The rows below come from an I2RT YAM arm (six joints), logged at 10 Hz.
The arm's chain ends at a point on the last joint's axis. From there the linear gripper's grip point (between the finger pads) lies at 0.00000 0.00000 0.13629 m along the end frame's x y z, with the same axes.
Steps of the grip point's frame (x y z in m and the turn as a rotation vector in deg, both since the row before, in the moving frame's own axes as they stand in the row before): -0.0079, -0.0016, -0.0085, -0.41, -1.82, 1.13; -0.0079, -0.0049, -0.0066, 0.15, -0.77, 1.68; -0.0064, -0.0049, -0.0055, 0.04, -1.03, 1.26; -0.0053, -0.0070, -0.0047, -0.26, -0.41, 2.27
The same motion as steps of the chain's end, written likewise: -0.0036, -0.0025, -0.0084, -0.41, -1.82, 1.13; -0.0061, -0.0045, -0.0066, 0.15, -0.77, 1.68; -0.0040, -0.0048, -0.0055, 0.04, -1.03, 1.26; -0.0043, -0.0076, -0.0047, -0.26, -0.41, 2.27
